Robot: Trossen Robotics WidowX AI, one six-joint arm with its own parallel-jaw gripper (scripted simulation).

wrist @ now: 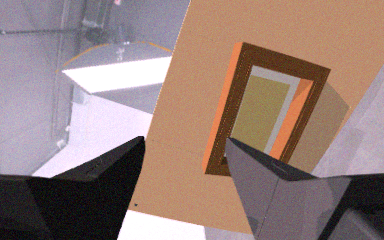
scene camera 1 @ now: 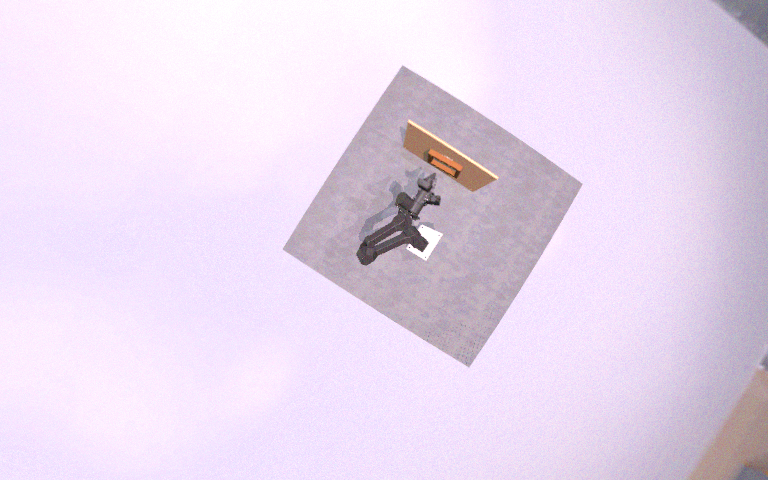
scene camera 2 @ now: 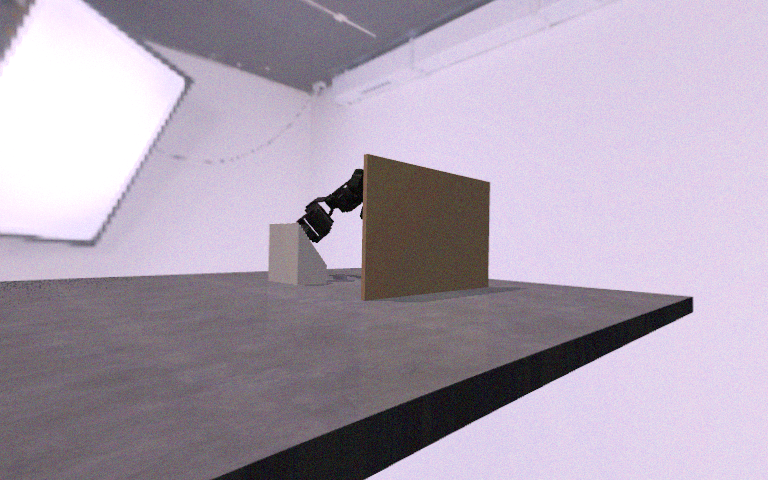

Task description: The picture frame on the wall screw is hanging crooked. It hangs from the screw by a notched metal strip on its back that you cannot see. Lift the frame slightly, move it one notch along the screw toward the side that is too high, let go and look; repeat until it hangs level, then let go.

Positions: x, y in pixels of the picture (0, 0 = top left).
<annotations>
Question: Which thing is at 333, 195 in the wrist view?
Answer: My gripper.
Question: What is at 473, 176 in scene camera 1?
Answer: A wall board.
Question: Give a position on a wall board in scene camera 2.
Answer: At 424, 231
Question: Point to a picture frame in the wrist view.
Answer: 267, 98
</annotations>
